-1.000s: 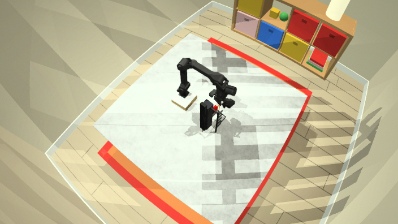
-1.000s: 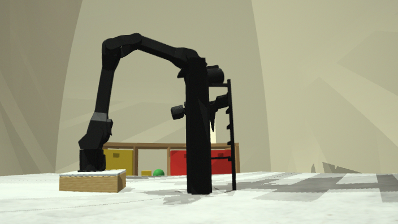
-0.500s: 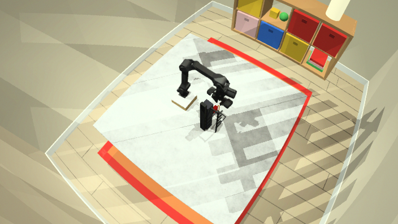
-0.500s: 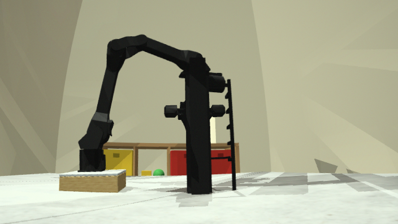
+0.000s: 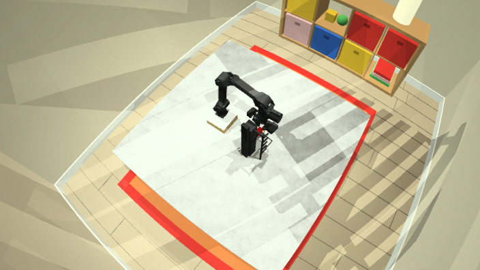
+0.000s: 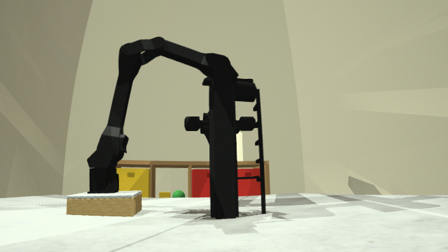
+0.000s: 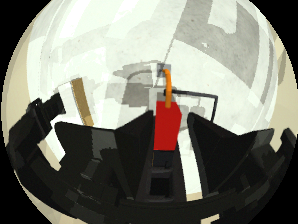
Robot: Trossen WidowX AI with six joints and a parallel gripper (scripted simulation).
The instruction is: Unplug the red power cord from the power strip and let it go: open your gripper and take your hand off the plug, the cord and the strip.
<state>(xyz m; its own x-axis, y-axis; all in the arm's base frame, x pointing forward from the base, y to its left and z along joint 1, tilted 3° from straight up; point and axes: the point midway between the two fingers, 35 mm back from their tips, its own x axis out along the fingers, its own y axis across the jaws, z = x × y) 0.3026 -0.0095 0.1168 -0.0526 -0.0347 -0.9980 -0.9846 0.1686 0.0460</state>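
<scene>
Now: gripper tip 4 cm to the left of the red plug and 1 cm above it.
</scene>
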